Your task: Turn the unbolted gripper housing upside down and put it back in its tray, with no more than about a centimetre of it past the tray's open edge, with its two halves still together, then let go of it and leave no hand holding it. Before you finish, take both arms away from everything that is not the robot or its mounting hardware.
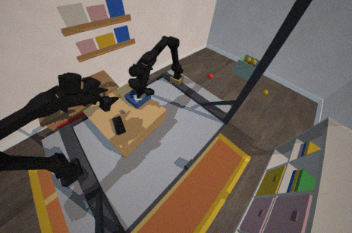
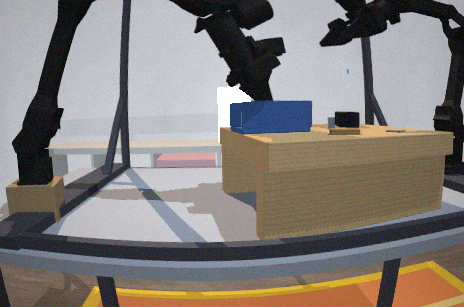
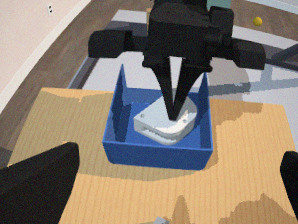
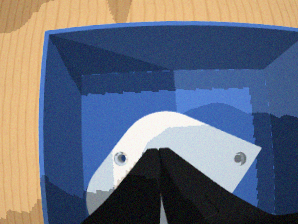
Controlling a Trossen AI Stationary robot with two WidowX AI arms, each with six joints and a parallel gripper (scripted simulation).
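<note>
Right now my right hand is 2 cm short of the blue tray, 3 cm to the right of it and 5 cm above it. From my right hand the other things lie so: wooden block (2 cm ahead, 12 cm to the left, 12 cm below).
</note>
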